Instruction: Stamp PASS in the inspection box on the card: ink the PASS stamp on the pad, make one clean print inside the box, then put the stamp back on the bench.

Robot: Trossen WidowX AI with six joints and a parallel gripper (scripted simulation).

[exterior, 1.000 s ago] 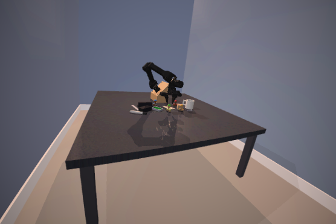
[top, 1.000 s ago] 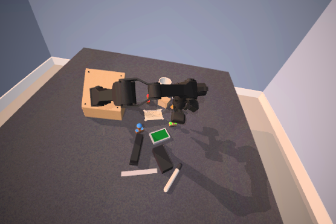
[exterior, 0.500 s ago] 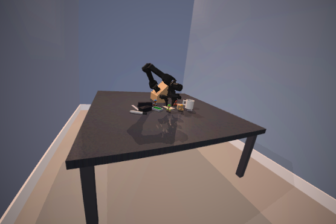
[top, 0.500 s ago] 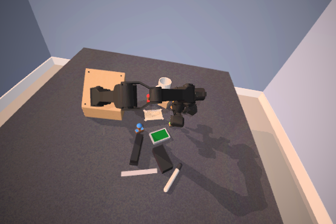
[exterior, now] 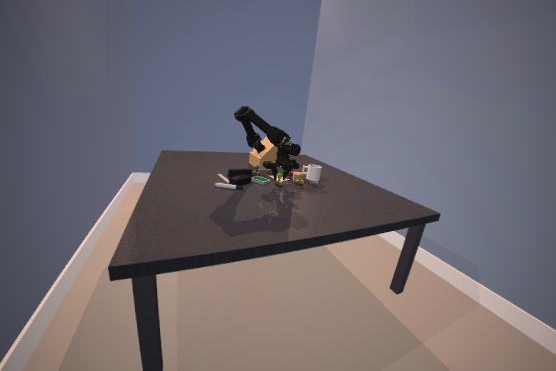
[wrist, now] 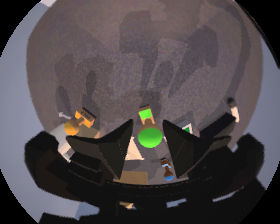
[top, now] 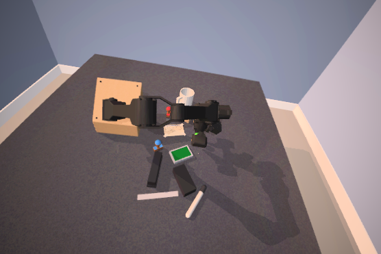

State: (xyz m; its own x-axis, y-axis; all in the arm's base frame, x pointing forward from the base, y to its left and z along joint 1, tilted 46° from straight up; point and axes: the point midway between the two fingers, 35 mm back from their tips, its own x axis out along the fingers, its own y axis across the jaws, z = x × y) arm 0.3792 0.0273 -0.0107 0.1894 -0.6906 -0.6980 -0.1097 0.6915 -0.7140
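Now: gripper tip 9 cm to the left of the green ink pad, 5 cm past it and 2 cm above it. The rest, counted from my gripper tip: white card (12 cm behind, 4 cm to the left, 3 cm below); then orange-knobbed stamp (13 cm to the left, 2 cm behind, 1 cm below); then green-knobbed stamp (1 cm below).
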